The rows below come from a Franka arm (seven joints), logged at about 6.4 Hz.
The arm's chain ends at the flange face. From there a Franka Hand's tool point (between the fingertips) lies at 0.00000 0.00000 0.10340 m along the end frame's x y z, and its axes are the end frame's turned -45 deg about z.
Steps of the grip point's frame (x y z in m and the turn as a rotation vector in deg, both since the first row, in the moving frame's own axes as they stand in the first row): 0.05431 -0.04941 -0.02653 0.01 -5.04 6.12; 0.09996 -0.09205 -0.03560 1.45 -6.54 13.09
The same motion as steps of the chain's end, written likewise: 0.01023 -0.07940 -0.02613 -3.56 -3.57 6.12; 0.01642 -0.14104 -0.03490 -3.60 -5.65 13.09
